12 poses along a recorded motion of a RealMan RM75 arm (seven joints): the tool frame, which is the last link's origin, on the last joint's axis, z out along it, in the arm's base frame.
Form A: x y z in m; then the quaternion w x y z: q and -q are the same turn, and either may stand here.
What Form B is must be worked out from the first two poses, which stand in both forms.
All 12 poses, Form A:
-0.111, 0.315, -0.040, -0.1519, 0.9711, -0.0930, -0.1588
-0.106, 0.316, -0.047, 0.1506, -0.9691, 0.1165, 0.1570
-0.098, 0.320, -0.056, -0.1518, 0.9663, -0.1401, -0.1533
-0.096, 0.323, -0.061, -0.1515, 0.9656, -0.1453, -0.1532
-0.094, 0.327, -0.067, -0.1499, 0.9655, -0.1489, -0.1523
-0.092, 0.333, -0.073, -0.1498, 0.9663, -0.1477, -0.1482
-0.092, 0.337, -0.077, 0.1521, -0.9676, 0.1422, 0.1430
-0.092, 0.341, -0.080, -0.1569, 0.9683, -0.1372, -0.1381
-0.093, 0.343, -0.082, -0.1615, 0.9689, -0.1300, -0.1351
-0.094, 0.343, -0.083, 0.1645, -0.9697, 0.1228, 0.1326
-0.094, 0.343, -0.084, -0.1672, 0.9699, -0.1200, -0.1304
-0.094, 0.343, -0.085, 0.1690, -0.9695, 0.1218, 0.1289
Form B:
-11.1, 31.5, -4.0, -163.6, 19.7, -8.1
-10.6, 31.6, -4.7, -164.3, 19.8, -10.9
-9.8, 32.0, -5.6, -164.6, 19.8, -13.8
-9.6, 32.3, -6.1, -164.7, 19.9, -14.4
-9.4, 32.7, -6.7, -165.0, 19.8, -14.9
-9.2, 33.3, -7.3, -164.9, 19.3, -14.8
-9.2, 33.7, -7.7, -164.5, 18.7, -14.2
-9.2, 34.1, -8.0, -163.8, 18.1, -13.5
-9.3, 34.3, -8.2, -163.0, 17.7, -12.6
-9.4, 34.3, -8.3, -162.5, 17.3, -11.8
-9.4, 34.3, -8.4, -162.2, 17.0, -11.4
-9.4, 34.3, -8.5, -162.0, 16.9, -11.6

